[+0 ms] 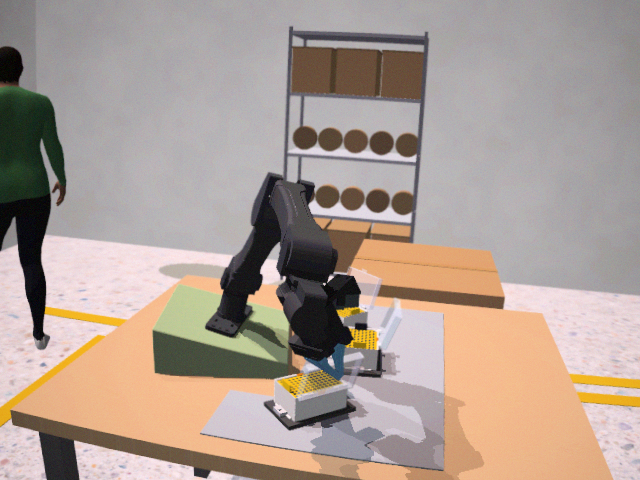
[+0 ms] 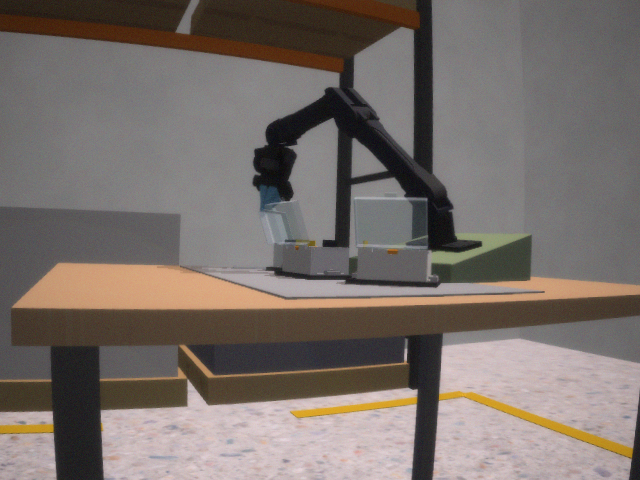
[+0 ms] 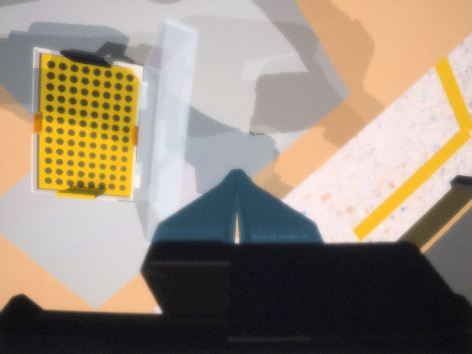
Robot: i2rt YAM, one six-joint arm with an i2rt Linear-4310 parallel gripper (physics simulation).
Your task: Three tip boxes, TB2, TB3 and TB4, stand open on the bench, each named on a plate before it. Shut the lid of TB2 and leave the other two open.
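Where they show: gripper, fingertip midpoint: (image 1: 340, 377) (image 2: 261, 216) (image 3: 236, 177); arm's base at its link origin: (image 1: 229, 318) (image 2: 442, 246).
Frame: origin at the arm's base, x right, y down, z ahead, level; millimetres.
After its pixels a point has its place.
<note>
A nearer tip box (image 1: 320, 406) @[x 287, y 42, z 264 mm] (image 3: 85, 125) with a yellow rack stands open; its clear lid (image 1: 355, 365) @[x 289, y -56, z 325 mm] (image 3: 172, 120) @[x 309, y -74, z 299 mm] is raised. The middle tip box (image 1: 363, 358) (image 2: 317, 260) has its clear lid (image 1: 391, 324) @[x 71, y -55, z 389 mm] tilted open. The back tip box (image 1: 356, 314) (image 2: 390, 264) @[x -202, y 34, z 288 mm] has its lid (image 1: 366, 286) @[x -219, y -39, z 318 mm] (image 2: 390, 222) @[x -228, y -35, z 309 mm] upright. I cannot read the name plates, so I cannot tell which is TB2. My gripper (image 1: 338, 377) @[x 358, y -64, z 303 mm] (image 2: 263, 208) @[x 358, y -64, z 303 mm] (image 3: 236, 177) @[x 358, y -64, z 303 mm] is shut and empty, its blue fingertips close beside the nearer box's lid on the side away from the rack; contact is unclear.
The boxes stand on a grey mat (image 1: 242, 413) @[x 304, y 70, z 111 mm] (image 2: 320, 290) @[x -276, y 70, z 459 mm] on the wooden bench (image 1: 129, 392) @[x 281, y 73, z -142 mm] (image 2: 103, 289) @[x -226, y 73, z 756 mm]. The arm's base is on a green wedge (image 1: 206, 356) @[x 166, y 24, z -6 mm] (image 2: 501, 260) @[x -139, y 27, z -51 mm]. A second table (image 1: 439, 279) and a shelf rack (image 1: 424, 67) are behind; a person (image 1: 23, 139) stands left.
</note>
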